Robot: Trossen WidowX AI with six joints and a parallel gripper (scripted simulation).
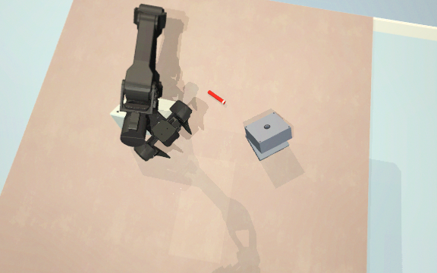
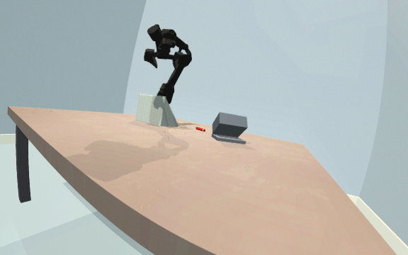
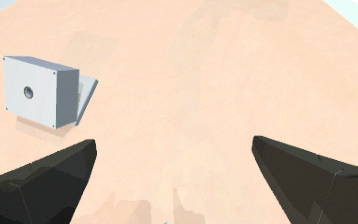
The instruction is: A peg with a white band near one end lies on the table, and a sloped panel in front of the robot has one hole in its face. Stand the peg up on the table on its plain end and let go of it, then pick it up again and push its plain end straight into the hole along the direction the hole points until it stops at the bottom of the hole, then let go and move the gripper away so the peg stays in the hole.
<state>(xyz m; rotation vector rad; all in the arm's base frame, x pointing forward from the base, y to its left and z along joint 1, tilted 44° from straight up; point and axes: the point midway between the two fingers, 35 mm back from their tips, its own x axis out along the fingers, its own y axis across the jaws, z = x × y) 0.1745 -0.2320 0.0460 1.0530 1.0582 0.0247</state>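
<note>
Right now the red peg is 300 mm to the left of my gripper tip, 270 mm below it and 50 mm ahead of it. Round my gripper tip: grey sloped panel: 260 mm ahead, 210 mm below, 190 mm to the left.
</note>
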